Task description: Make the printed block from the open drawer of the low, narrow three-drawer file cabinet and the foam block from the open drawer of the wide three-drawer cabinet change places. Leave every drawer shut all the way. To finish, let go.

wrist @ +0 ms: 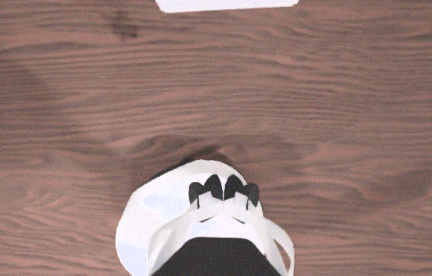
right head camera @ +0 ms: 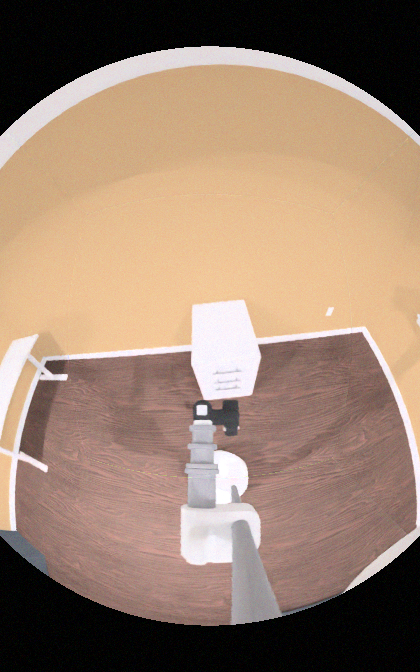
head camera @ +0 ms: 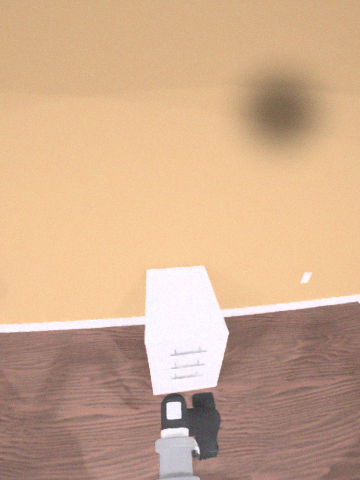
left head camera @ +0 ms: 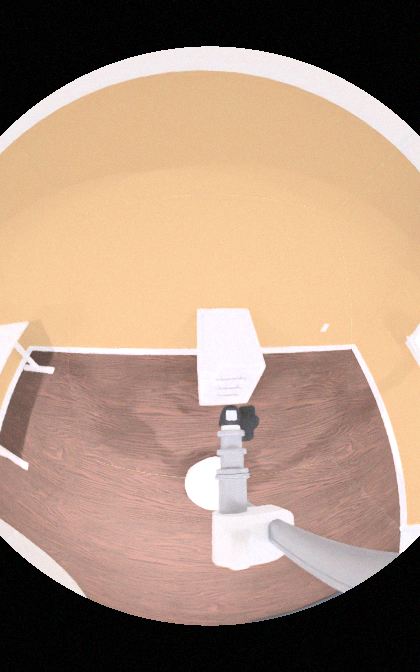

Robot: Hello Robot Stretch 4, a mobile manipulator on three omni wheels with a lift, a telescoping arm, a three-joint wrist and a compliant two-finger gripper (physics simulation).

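Observation:
A white, narrow-looking three-drawer cabinet [head camera: 182, 305] [left head camera: 225, 332] [right head camera: 220, 327] stands against the wall, its three drawers shut. Its lower edge shows at the top of the wrist view [wrist: 227, 4]. My gripper [wrist: 223, 189] points down over the floor in front of the cabinet, apart from it. Its fingertips are together with nothing seen between them. In the head views the wrist hides the fingers. The printed block, the foam block and an open drawer do not show in these views.
A white round base [left head camera: 201, 483] [right head camera: 234, 475] [wrist: 135, 235] is on the floor below my arm. A white table-like piece with legs [left head camera: 10, 337] [right head camera: 17, 355] stands at the left wall. Part of a white object [left head camera: 416, 345] shows at the right edge.

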